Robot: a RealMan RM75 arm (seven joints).
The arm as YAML. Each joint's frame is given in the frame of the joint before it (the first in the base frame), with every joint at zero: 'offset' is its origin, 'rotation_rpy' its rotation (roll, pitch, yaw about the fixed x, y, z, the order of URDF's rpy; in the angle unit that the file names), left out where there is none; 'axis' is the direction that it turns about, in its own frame. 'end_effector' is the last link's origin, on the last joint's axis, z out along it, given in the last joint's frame.
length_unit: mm
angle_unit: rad
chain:
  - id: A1
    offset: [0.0, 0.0, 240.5]
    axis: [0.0, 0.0, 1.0]
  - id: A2
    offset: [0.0, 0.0, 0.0]
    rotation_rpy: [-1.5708, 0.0, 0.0]
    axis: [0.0, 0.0, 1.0]
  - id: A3
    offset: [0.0, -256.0, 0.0]
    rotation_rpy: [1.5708, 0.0, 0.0]
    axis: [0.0, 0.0, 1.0]
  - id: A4
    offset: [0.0, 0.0, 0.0]
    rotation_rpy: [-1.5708, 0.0, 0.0]
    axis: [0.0, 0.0, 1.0]
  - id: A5
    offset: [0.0, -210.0, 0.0]
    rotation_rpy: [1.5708, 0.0, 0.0]
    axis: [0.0, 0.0, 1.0]
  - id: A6
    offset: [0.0, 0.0, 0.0]
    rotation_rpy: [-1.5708, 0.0, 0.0]
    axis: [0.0, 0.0, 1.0]
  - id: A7
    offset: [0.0, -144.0, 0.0]
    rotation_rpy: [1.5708, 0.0, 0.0]
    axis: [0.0, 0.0, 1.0]
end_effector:
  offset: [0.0, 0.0, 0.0]
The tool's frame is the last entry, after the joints.
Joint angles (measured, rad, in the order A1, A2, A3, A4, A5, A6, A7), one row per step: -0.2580, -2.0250, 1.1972, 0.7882, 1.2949, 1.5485, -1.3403; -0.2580, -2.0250, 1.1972, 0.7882, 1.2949, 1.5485, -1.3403; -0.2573, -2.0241, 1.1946, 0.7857, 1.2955, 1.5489, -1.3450; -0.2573, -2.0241, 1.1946, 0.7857, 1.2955, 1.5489, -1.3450; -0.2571, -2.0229, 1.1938, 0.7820, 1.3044, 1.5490, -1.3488; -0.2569, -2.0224, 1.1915, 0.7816, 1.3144, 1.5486, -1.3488; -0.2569, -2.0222, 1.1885, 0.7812, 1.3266, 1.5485, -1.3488; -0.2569, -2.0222, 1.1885, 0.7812, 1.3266, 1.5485, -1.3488; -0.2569, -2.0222, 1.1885, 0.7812, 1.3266, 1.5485, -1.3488; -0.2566, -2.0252, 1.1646, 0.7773, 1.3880, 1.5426, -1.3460; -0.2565, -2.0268, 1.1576, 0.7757, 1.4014, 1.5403, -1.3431; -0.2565, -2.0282, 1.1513, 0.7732, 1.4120, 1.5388, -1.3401; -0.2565, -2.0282, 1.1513, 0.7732, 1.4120, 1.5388, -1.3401; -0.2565, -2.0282, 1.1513, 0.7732, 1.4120, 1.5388, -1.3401; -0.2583, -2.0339, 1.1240, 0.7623, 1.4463, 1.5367, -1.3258; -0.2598, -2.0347, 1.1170, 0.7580, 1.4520, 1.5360, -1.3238
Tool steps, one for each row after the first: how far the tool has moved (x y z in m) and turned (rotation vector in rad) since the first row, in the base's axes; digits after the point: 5 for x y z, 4 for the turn. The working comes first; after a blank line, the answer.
Tool pose at each row, in the base's axes (x y z in m, rotation vector in rad; the steps are taken from these numbers as rounded here): -0.24649, 0.28953, 0.01718, -2.5756, -0.5269, -1.1202; -0.24649, 0.28953, 0.01718, -2.5756, -0.5269, -1.1202; -0.24751, 0.28936, 0.01761, -2.5731, -0.5372, -1.1206; -0.24751, 0.28936, 0.01761, -2.5731, -0.5372, -1.1206; -0.24915, 0.28862, 0.01675, -2.5796, -0.5482, -1.1110; -0.25034, 0.28820, 0.01623, -2.5854, -0.5500, -1.0995; -0.25160, 0.28770, 0.01554, -2.5925, -0.5518, -1.0864; -0.25160, 0.28770, 0.01554, -2.5925, -0.5518, -1.0864; -0.25160, 0.28770, 0.01554, -2.5925, -0.5518, -1.0864; -0.25872, 0.28600, 0.01231, -2.6133, -0.5644, -1.0220; -0.26043, 0.28574, 0.01155, -2.6149, -0.5661, -1.0081; -0.26195, 0.28544, 0.01091, -2.6155, -0.5681, -0.9977; -0.26195, 0.28544, 0.01091, -2.6155, -0.5681, -0.9977; -0.26195, 0.28544, 0.01091, -2.6155, -0.5681, -0.9977; -0.26677, 0.28479, 0.00936, -2.6127, -0.5701, -0.9691; -0.26783, 0.28499, 0.00928, -2.6097, -0.5733, -0.9653

0.00000, 0.00000, 0.00000, 0.0000, 0.0000, 0.0000; -0.00102, -0.00017, 0.00043, -0.0023, -0.0019, 0.0067; -0.00102, -0.00017, 0.00043, -0.0023, -0.0019, 0.0067; -0.00266, -0.00091, -0.00043, -0.0105, 0.0040, 0.0121; -0.00385, -0.00133, -0.00095, -0.0140, 0.0123, 0.0132; -0.00511, -0.00183, -0.00164, -0.0182, 0.0218, 0.0141; -0.00511, -0.00183, -0.00164, -0.0182, 0.0218, 0.0141; -0.00511, -0.00183, -0.00164, -0.0182, 0.0218, 0.0141; -0.01223, -0.00353, -0.00487, -0.0299, 0.0663, 0.0264; -0.01394, -0.00379, -0.00563, -0.0297, 0.0758, 0.0297; -0.01546, -0.00409, -0.00627, -0.0295, 0.0827, 0.0329; -0.01546, -0.00409, -0.00627, -0.0295, 0.0827, 0.0329; -0.01546, -0.00409, -0.00627, -0.0295, 0.0827, 0.0329; -0.02028, -0.00474, -0.00782, -0.0237, 0.1018, 0.0417; -0.02134, -0.00454, -0.00790, -0.0220, 0.1037, 0.0457
